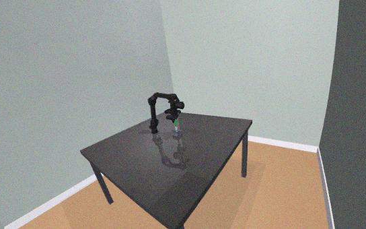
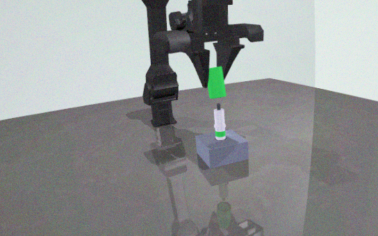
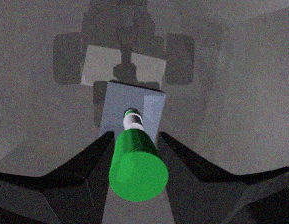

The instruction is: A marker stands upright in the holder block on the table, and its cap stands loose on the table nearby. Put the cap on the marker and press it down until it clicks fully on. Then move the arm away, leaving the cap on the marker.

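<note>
Right now my gripper tip is 1 cm short of the grey-blue holder block and 11 cm above it. Also, from my gripper tip: green cap (1 cm ahead, 1 cm above).
</note>
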